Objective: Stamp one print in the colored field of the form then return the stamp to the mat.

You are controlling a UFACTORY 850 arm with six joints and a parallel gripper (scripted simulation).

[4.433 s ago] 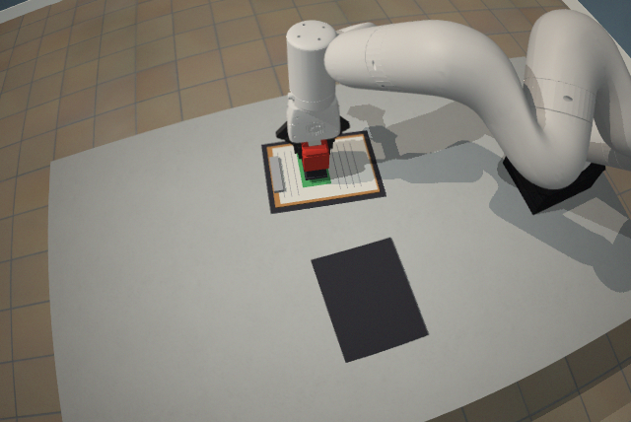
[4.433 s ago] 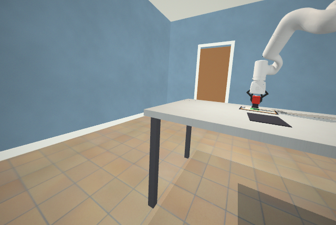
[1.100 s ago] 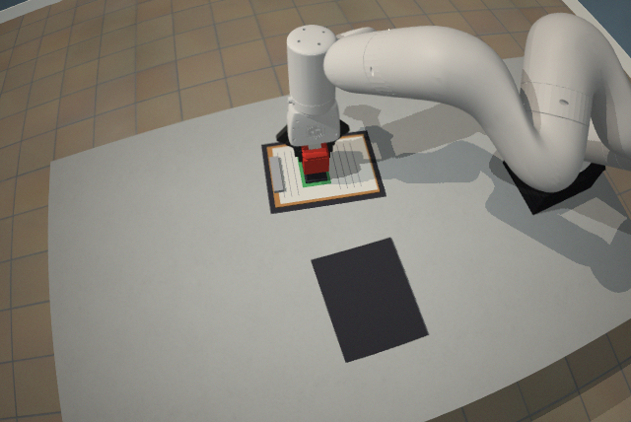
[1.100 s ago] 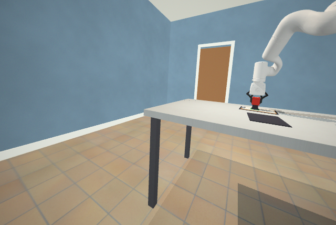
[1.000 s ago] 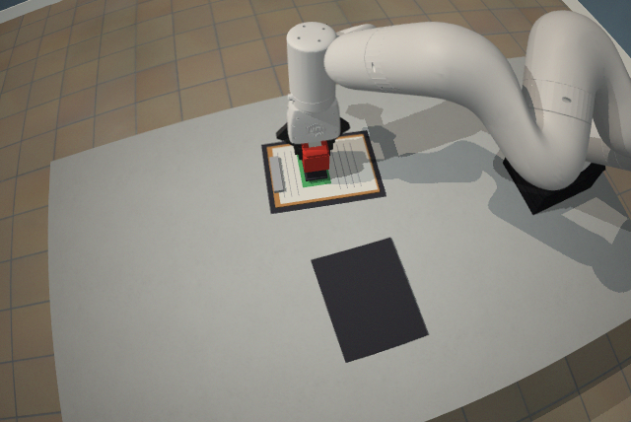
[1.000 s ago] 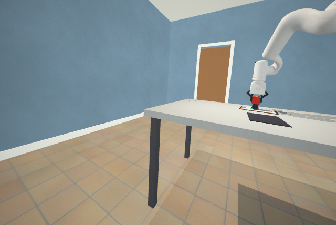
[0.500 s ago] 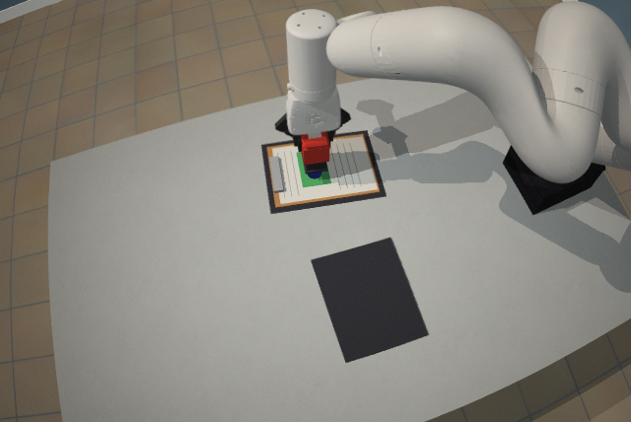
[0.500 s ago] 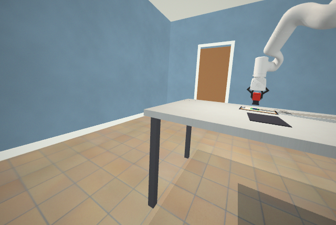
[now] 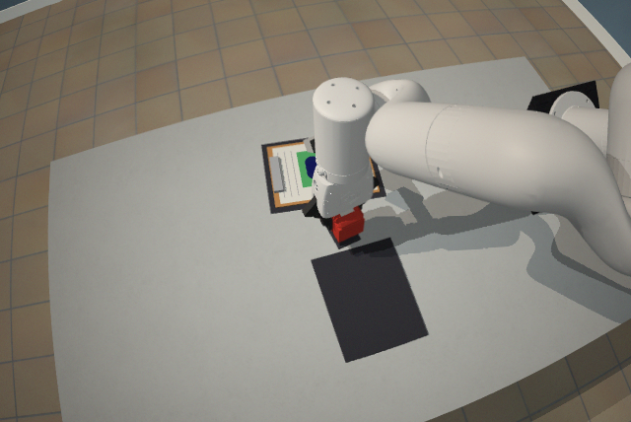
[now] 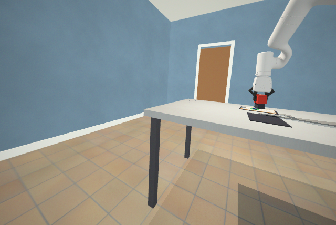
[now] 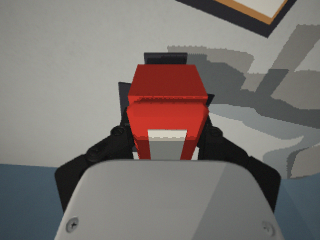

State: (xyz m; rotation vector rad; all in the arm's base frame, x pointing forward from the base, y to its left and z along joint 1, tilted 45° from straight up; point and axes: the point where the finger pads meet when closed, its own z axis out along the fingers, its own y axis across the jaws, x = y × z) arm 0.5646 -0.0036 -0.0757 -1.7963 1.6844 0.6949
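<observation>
The mat is 15 cm to the left of my hand and 10 cm below it. From my hand the other things lie so: dark stamp base (5 cm below); form (17 cm to the right, 10 cm below, 2 cm behind); red stamp (2 cm below).
</observation>
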